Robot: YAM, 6 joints.
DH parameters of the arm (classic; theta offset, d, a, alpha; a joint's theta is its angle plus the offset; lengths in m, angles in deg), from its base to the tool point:
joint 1: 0 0.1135 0.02 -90
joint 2: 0 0 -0.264 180
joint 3: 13.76 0 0.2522 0
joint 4: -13.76 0 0.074 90
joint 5: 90 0 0 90
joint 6: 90 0.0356 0 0
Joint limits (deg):
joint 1: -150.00..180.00
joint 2: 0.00..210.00
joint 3: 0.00..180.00
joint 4: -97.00..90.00
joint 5: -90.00..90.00
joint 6: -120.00..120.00
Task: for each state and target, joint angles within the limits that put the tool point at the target. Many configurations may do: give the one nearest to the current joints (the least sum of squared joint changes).
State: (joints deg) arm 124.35 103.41 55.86 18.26 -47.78 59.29
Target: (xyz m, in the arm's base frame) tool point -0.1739 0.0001 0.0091
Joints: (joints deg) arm 170.52 114.51 19.24 8.15 -53.28 59.29
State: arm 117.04 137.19 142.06 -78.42 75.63 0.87
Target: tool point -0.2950 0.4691 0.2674
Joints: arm 125.58 151.47 157.84 -48.86 67.93 0.87
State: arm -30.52 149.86 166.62 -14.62 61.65 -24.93
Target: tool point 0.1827 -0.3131 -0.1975
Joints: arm -54.73 181.04 104.47 -38.37 62.78 -24.93
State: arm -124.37 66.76 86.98 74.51 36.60 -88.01
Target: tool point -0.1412 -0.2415 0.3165
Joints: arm -115.70 77.36 38.79 68.88 39.25 -88.01
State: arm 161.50 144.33 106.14 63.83 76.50 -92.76
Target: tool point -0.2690 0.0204 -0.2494
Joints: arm 180.00 185.44 68.13 53.35 34.96 -92.76
